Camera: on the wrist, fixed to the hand. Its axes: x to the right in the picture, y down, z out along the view.
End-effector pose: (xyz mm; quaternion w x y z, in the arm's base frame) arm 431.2 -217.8 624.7 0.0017 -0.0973 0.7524 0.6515
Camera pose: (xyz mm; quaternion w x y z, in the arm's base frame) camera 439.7 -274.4 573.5 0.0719 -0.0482 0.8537 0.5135
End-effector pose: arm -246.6 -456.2 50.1 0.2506 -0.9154 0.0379 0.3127
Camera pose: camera -201.1 -427.9 105.1 0.4103 -0.8320 0.0755 0.3657
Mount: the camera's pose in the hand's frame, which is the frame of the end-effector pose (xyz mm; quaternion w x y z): 6.4 -58.9 -48.8 0.9817 0.1768 -0.0712 0.0009
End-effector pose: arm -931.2 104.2 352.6 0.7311 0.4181 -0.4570 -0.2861
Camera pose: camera -886.4 87.5 292.6 0.6115 0.5189 -0.5516 -0.2292
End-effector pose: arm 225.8 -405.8 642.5 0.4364 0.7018 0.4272 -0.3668
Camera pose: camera 180.9 -343.9 636.3 0.3351 0.7404 0.3228 -0.4852
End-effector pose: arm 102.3 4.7 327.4 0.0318 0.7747 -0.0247 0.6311
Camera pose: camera 60.6 67.3 342.4 0.1081 -0.8110 -0.0844 -0.5688
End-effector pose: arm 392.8 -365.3 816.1 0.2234 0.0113 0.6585 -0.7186
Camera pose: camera 353.7 -318.9 863.1 0.2648 0.0000 0.5035 -0.8224
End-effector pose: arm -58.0 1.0 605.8 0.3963 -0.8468 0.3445 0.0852
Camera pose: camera -21.2 -11.5 672.0 0.5632 -0.7548 0.3258 0.0834
